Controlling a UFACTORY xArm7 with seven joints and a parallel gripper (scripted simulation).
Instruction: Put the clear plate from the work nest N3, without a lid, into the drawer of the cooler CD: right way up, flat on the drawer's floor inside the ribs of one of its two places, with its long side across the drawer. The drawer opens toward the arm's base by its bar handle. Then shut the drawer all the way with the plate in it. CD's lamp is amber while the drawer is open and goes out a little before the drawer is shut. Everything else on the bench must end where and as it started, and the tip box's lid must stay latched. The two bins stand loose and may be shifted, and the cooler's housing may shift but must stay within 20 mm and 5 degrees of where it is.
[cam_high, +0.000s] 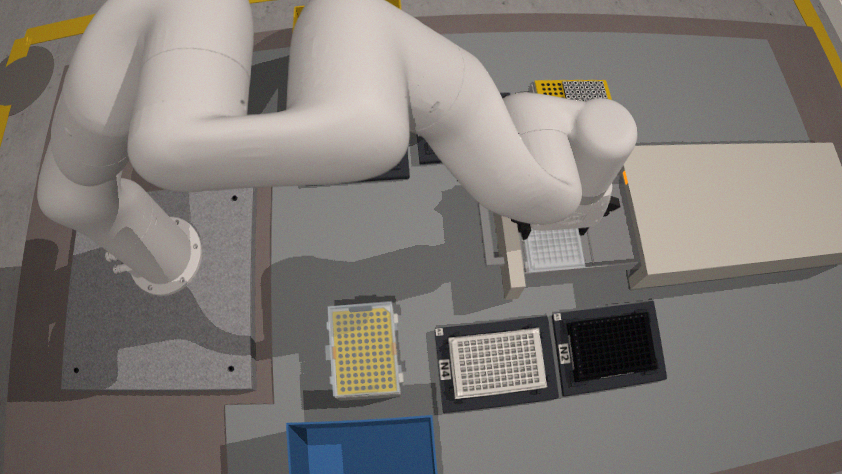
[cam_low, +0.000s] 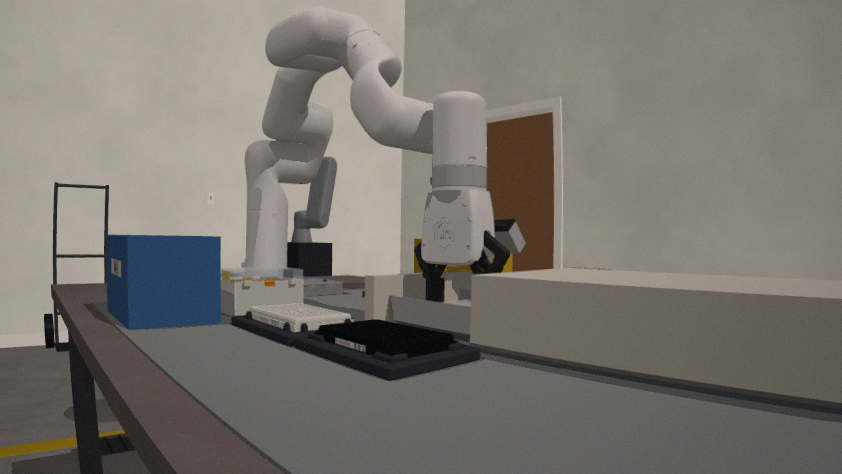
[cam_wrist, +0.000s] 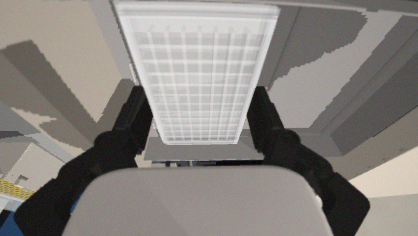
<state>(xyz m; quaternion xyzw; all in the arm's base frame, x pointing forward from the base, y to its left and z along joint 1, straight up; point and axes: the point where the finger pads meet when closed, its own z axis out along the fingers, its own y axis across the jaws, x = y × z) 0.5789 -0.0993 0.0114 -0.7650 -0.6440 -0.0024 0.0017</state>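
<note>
Right now my hand is 10 mm above the clear plate. Round my hand: black plate 190 mm to the right, 40 mm ahead, 20 mm below; yellow rack 170 mm to the left, 90 mm ahead, 20 mm above; drawer 30 mm ahead, 10 mm to the right, 10 mm below.
</note>
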